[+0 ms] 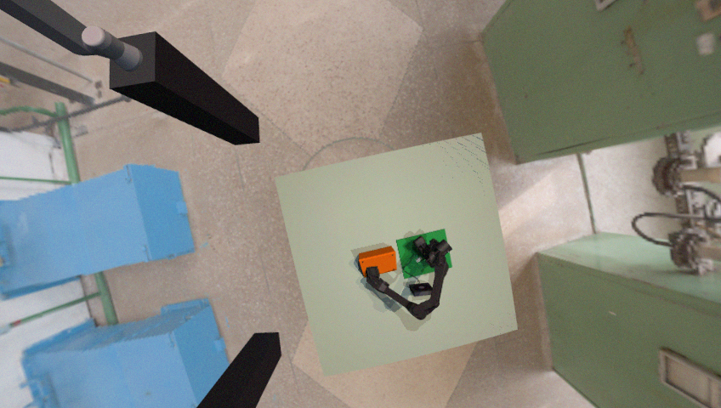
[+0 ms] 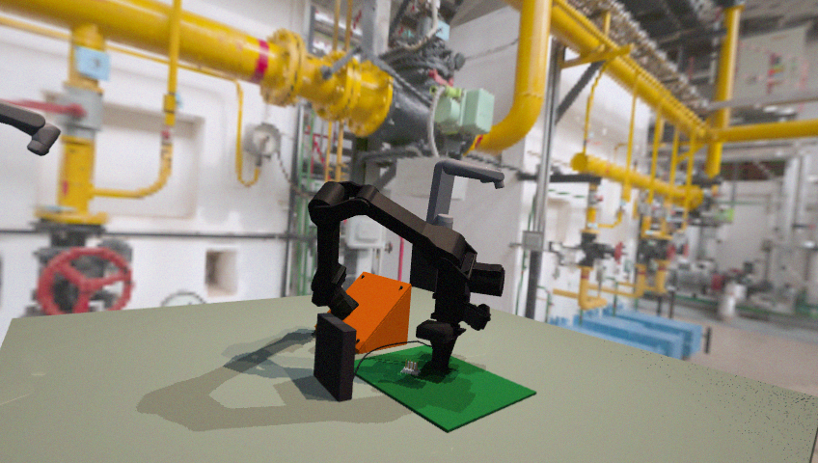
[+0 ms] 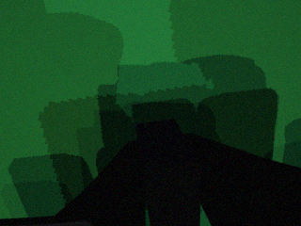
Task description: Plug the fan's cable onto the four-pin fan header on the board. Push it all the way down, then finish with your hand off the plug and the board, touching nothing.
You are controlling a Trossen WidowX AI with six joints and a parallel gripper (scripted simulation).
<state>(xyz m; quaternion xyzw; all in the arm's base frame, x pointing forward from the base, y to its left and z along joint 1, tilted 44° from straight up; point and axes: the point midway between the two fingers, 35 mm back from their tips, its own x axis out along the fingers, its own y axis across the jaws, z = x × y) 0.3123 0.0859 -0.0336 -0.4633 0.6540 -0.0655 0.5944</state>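
The green board lies 40 mm to the right of my gripper tip, 30 mm below it and 20 mm ahead of it. From my gripper tip the other things lie so: four-pin fan header (70 mm to the right, 20 mm below, 20 mm behind); then dark fan plug (10 mm behind, 10 mm above); then black fan (220 mm to the right, 40 mm above, 30 mm behind).
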